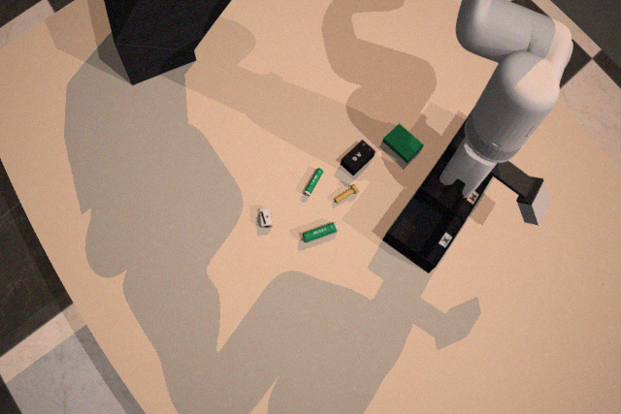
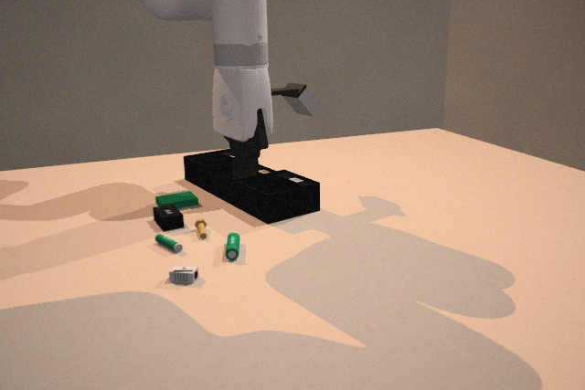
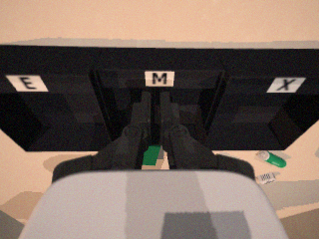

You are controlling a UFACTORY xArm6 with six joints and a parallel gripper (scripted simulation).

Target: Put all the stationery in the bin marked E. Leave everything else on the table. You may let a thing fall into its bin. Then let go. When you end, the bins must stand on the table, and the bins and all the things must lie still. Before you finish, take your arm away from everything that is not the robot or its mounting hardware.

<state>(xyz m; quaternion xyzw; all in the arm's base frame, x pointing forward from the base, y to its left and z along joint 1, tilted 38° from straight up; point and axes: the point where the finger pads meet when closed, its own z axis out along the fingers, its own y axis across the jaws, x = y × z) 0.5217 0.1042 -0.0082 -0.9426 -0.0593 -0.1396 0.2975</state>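
Now: the black bin row 20 mm below my hand. Also, from my hand: green eraser: 110 mm behind, 30 mm below, 10 mm to the right; yellow bolt: 120 mm to the right, 100 mm behind, 30 mm below; black 9 V battery: 130 mm behind, 70 mm to the right, 30 mm below.
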